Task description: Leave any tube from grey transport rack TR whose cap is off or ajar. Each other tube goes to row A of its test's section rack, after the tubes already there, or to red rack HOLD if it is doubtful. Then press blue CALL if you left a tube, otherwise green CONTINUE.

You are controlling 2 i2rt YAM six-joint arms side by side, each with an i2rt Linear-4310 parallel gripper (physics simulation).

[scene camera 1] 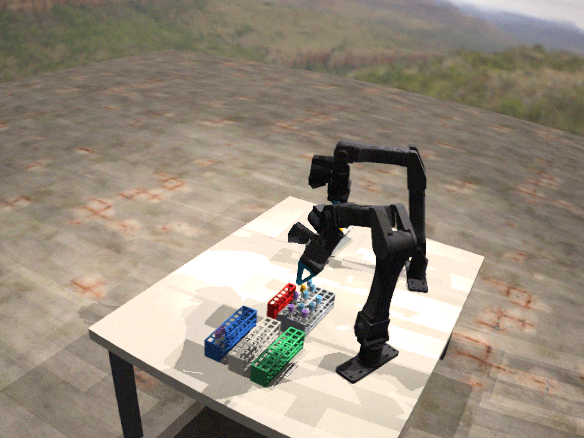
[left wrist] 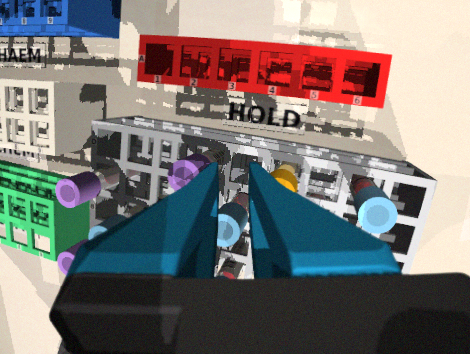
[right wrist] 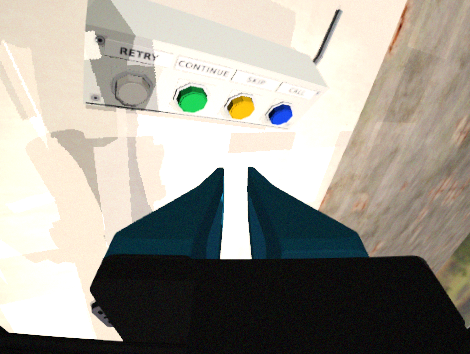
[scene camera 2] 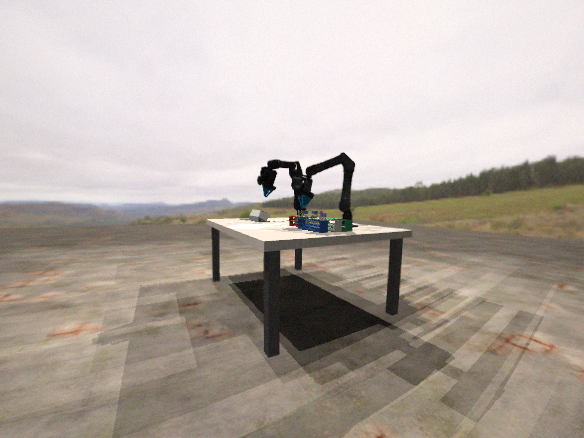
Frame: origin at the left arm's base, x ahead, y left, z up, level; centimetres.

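Seen in the pictures: left gripper, fingertip midpoint: [scene camera 1: 298,283] [left wrist: 233,175] [scene camera 2: 302,208]; right gripper, fingertip midpoint: [right wrist: 235,177] [scene camera 2: 265,196]; left arm's base, origin of the base link: [scene camera 1: 368,362]; right arm's base, origin of the base link: [scene camera 1: 416,276].
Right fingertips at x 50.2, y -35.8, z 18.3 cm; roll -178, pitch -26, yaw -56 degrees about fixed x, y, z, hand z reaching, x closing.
Note:
Offsets run from my right fingertips to a thing's top centre.
Grey rack TR @[dy +35.8, dx -24.6, dz -12.6 cm] [scene camera 1: 292,322] [left wrist: 300,144] holds several tubes, with purple caps @[dy +44.3, dx -26.3, dz -8.9 cm] [left wrist: 75,192], cyan caps @[dy +30.7, dx -19.5, dz -8.9 cm] [left wrist: 378,215] and a yellow cap @[dy +34.8, dx -20.9, dz -8.9 cm] [left wrist: 285,180]. My left gripper [scene camera 1: 299,283] [scene camera 2: 302,207] [left wrist: 233,175] is above it, its fingers nearly together with a narrow empty gap; a cyan-capped tube @[dy +36.1, dx -23.6, dz -8.9 cm] [left wrist: 229,230] shows below through that gap. Fingers hide part of TR. Red rack HOLD [scene camera 1: 280,302] [left wrist: 384,80] shows no tubes. The blue rack @[dy +60.6, dx -20.3, dz -12.6 cm] [scene camera 1: 215,350] [left wrist: 95,17] holds purple-capped tubes @[dy +68.2, dx -24.4, dz -8.9 cm] [scene camera 1: 220,332]. My right gripper [scene camera 2: 266,196] [right wrist: 235,177], nearly closed and empty, faces green CONTINUE @[dy -1.1, dx +1.2, dz -10.8 cm] [right wrist: 192,98] and blue CALL @[dy -10.7, dx +4.0, dz -10.8 cm] [right wrist: 280,114].
A white rack @[dy +58.5, dx -28.4, dz -12.6 cm] [scene camera 1: 239,363] [left wrist: 77,115] and a green rack @[dy +56.2, dx -35.5, dz -12.6 cm] [scene camera 1: 262,375] [left wrist: 75,220] stand beside the blue one. The button box @[dy -2.7, dx +4.3, dz -9.9 cm] [scene camera 2: 258,215] [right wrist: 225,45] also bears grey RETRY @[dy +3.7, dx -0.3, dz -10.8 cm] [right wrist: 132,90] and yellow SKIP @[dy -5.9, dx +2.6, dz -10.8 cm] [right wrist: 241,106]. The table edge runs at the right of the right wrist view.

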